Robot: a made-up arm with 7 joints. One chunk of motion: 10 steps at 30 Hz.
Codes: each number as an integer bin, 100 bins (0 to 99) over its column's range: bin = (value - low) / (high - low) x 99, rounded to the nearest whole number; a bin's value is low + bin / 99 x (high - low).
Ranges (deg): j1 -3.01..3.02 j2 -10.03..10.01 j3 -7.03..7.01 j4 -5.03..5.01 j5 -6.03..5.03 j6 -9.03..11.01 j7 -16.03..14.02
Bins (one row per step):
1: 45 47 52 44 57 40 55
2: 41 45 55 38 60 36 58
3: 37 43 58 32 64 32 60
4: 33 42 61 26 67 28 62
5: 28 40 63 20 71 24 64
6: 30 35 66 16 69 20 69
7: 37 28 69 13 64 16 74
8: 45 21 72 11 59 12 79
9: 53 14 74 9 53 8 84
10: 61 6 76 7 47 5 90
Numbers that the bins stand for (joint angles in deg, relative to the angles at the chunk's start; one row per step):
1: -0.27 -0.52 0.34 -0.57 0.34 -0.93 0.66
2: -0.51 -0.92 0.77 -1.18 0.67 -1.74 1.58
3: -0.76 -1.33 1.20 -1.78 1.12 -2.55 2.18
4: -1.00 -1.53 1.62 -2.39 1.46 -3.36 2.79
5: -1.30 -1.93 1.90 -3.00 1.90 -4.17 3.40
6: -1.18 -2.95 2.33 -3.41 1.68 -4.98 4.91
7: -0.76 -4.36 2.76 -3.71 1.12 -5.79 6.43
8: -0.27 -5.78 3.18 -3.91 0.56 -6.60 7.95
9: 0.22 -7.20 3.46 -4.12 -0.11 -7.41 9.47
10: 0.71 -8.82 3.75 -4.32 -0.78 -8.02 11.29

